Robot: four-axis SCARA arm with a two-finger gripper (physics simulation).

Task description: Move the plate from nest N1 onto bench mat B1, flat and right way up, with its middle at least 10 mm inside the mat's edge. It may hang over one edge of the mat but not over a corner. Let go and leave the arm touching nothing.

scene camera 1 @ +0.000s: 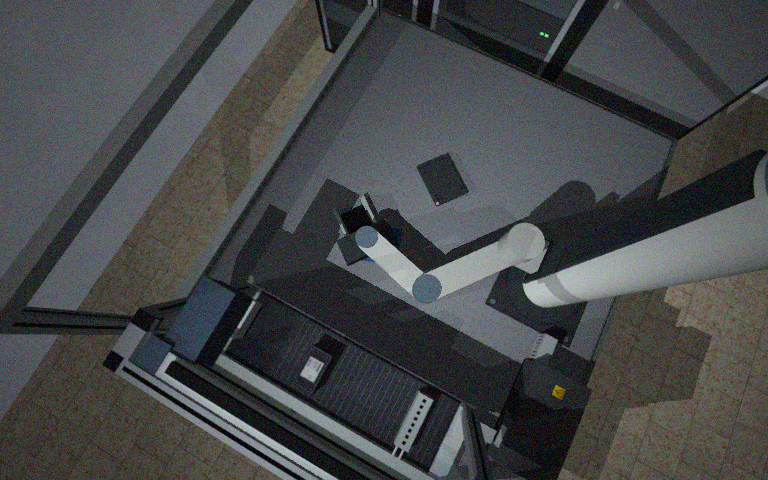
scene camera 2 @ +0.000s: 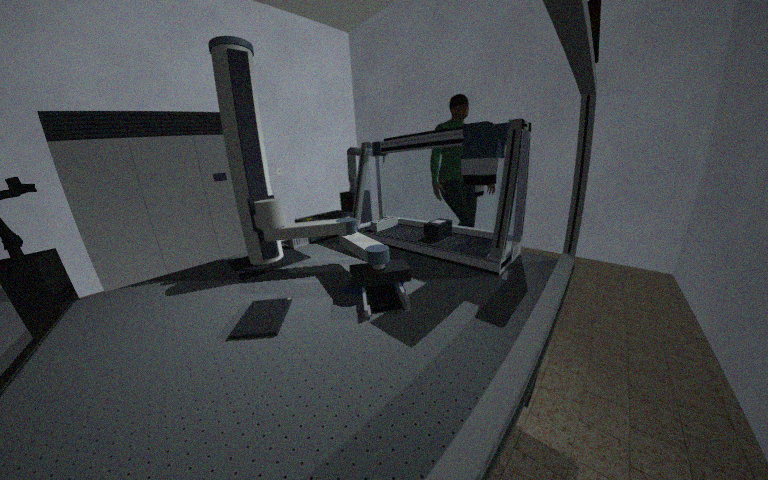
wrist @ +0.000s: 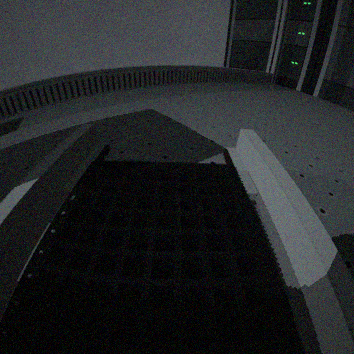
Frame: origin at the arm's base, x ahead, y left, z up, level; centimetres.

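Where they show: gripper, fingertip midpoint: (scene camera 1: 348,203) (scene camera 2: 388,310) (wrist: 165,137); arm's base at its link origin: (scene camera 1: 542,285) (scene camera 2: 268,262).
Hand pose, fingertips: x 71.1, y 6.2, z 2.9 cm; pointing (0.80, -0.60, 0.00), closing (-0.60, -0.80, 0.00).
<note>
Things, the pixels of their top centre, and the offset from my fingertips. "spot": a spot on its surface instead. Level surfaces: height alone.
- dark plate at its top centre: (wrist: 145,279) (scene camera 2: 382,293) (scene camera 1: 359,225) dz +0.1, dx -7.2, dy +5.2 cm
- blue bench mat B1 at its surface level: dz -1.5 cm
- dark slab with a pale corner dot, top centre: (scene camera 2: 263,314) (scene camera 1: 441,179) dz -0.5, dx -24.4, dy -23.4 cm
- bench at its surface level: dz -1.6 cm
- small dark box at a spot on its surface: (scene camera 1: 314,366) spot: dz +10.3, dx -18.3, dy +50.3 cm
The dark plate (scene camera 1: 355,218) (scene camera 2: 382,296) (wrist: 170,250) lies level between the two fingers of my gripper (scene camera 1: 355,212) (scene camera 2: 386,312) (wrist: 165,137). The fingers stand against its sides, so the gripper is shut on the plate. It is low over the bench; any gap underneath cannot be made out. Small strips of blue bench mat B1 (scene camera 1: 398,235) show beside and under the gripper's body in scene camera 1; the rest is hidden, so how the plate lies relative to the mat is unclear. A dark slab with a pale corner dot (scene camera 1: 442,178) (scene camera 2: 260,318), apparently nest N1, lies apart, bearing no plate.
The arm's column (scene camera 1: 640,266) (scene camera 2: 240,152) stands on the bench (scene camera 1: 509,130) (scene camera 2: 237,390). A gantry machine (scene camera 1: 339,379) (scene camera 2: 424,135) with a small dark box (scene camera 1: 314,366) (scene camera 2: 437,229) stands along one side. A person (scene camera 2: 453,164) in green stands behind it.
</note>
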